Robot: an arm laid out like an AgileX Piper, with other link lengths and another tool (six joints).
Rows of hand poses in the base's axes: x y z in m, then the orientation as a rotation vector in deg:
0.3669, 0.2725, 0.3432, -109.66, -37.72, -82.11
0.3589, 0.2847, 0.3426, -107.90, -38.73, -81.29
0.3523, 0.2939, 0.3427, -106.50, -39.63, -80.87
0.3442, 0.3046, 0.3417, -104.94, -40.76, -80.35
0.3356, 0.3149, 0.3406, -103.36, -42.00, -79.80
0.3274, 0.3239, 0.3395, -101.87, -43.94, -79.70
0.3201, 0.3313, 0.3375, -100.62, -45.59, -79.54
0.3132, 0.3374, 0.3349, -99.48, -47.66, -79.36
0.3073, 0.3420, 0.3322, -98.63, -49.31, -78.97
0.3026, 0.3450, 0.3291, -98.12, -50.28, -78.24
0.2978, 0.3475, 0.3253, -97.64, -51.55, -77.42
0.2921, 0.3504, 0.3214, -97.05, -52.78, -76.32
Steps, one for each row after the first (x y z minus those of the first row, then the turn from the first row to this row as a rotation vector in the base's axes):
-0.0080, 0.0122, -0.0006, 0.76, -0.22, 1.78
-0.0146, 0.0214, -0.0005, 1.26, -0.59, 3.13
-0.0227, 0.0321, -0.0015, 1.74, -1.02, 4.71
-0.0313, 0.0424, -0.0026, 2.16, -1.47, 6.37
-0.0395, 0.0514, -0.0037, 2.02, -2.44, 8.05
-0.0468, 0.0588, -0.0057, 1.87, -3.21, 9.50
-0.0537, 0.0649, -0.0083, 1.37, -4.08, 11.06
-0.0596, 0.0695, -0.0110, 0.95, -4.60, 12.39
-0.0643, 0.0725, -0.0141, 0.76, -4.57, 13.44
-0.0691, 0.0750, -0.0179, 0.37, -4.58, 14.64
-0.0748, 0.0779, -0.0218, 0.09, -4.41, 16.03

